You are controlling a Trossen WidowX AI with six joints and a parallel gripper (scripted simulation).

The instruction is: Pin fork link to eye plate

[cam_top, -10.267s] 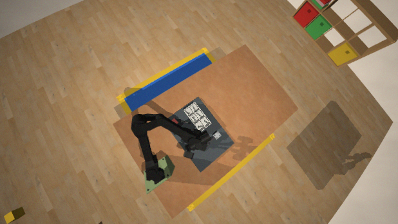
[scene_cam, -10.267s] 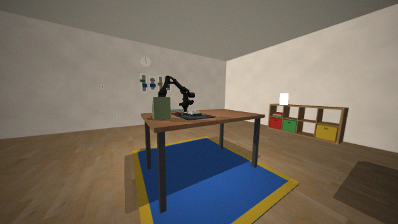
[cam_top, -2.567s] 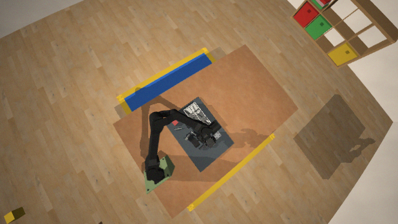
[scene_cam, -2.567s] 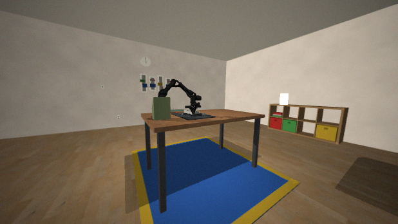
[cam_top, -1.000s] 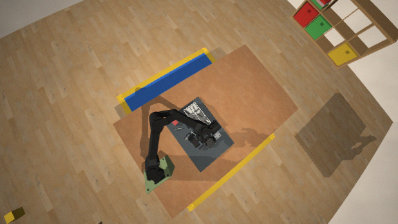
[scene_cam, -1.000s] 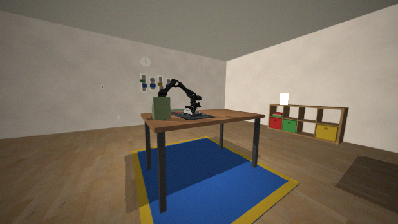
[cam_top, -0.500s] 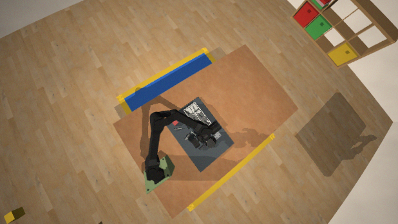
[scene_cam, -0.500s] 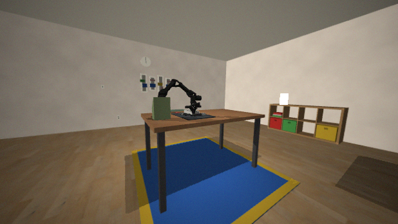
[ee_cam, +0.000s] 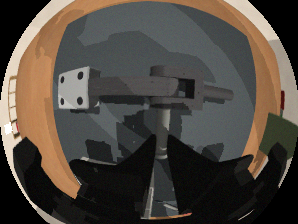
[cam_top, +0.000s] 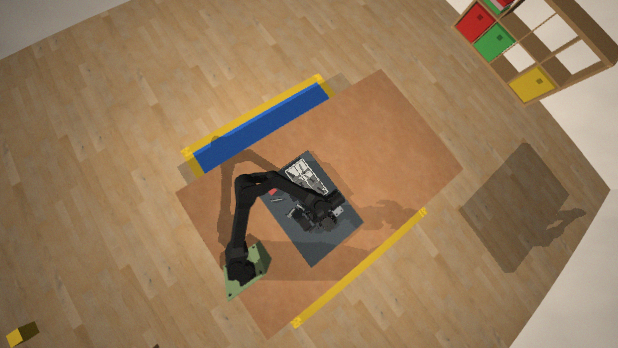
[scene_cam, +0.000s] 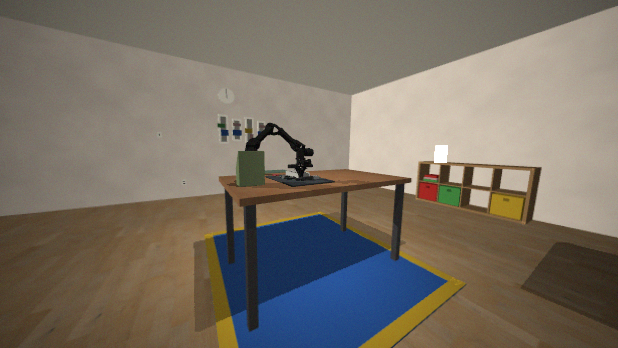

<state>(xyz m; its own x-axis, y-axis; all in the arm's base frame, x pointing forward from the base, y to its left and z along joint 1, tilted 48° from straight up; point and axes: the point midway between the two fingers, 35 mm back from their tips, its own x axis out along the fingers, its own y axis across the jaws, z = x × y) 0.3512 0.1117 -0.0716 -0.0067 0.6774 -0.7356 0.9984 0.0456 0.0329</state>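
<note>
My gripper is now 5 cm to the right of the grey mat and 5 cm above it. Round my hand: grey pin 1 cm to the right, 3 cm below; pale block 10 cm ahead, 5 cm to the right, 3 cm below; white parts box 5 cm ahead, 15 cm to the left, 4 cm below.
</note>
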